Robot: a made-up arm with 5 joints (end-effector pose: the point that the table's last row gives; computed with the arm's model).
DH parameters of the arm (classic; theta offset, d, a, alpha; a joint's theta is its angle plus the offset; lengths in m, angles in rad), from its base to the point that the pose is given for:
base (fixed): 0 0 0.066 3.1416
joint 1: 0 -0.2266 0.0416 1.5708
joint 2: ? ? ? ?
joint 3: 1.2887 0 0.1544 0
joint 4: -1.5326 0.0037 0 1.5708
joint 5: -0.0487 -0.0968 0 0
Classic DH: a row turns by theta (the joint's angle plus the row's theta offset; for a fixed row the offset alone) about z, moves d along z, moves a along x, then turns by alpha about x.
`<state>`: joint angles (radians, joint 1 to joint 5).
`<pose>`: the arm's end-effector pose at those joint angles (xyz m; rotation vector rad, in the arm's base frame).
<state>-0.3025 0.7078 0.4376 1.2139 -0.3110</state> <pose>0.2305 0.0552 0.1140 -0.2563 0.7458 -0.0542</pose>
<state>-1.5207 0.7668 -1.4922 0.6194 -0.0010</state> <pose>0.0816 0.3859 0.4294 1.2737 -1.2741 1.0870</pose>
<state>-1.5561 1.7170 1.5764 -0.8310 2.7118</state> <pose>0.0617 -0.0377 0.1219 -0.5572 -0.9017 -1.9037</pose>
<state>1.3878 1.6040 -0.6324 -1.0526 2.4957</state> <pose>0.1398 -0.3782 0.0662 -1.6128 0.5825 0.7988</pose>
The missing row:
joint 2: -1.3269 0 0.1615 0
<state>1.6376 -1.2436 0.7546 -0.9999 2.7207</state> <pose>0.0665 -0.0472 0.4881 -2.5610 1.6926 0.0622</pose>
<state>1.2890 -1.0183 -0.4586 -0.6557 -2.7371</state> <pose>0.0378 0.1108 0.5781 1.9053 -2.0518 0.7215</pose>
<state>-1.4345 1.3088 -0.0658 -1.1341 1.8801</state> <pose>0.1105 0.3518 0.0748 0.4017 1.9977 -2.2682</pose>
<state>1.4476 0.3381 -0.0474 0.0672 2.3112</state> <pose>0.1152 -0.3673 0.2890 -1.1936 0.3487 0.7104</pose>
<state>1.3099 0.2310 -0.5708 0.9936 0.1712</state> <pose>0.1562 -0.3235 0.3683 -0.6366 -0.7315 -1.0991</pose>
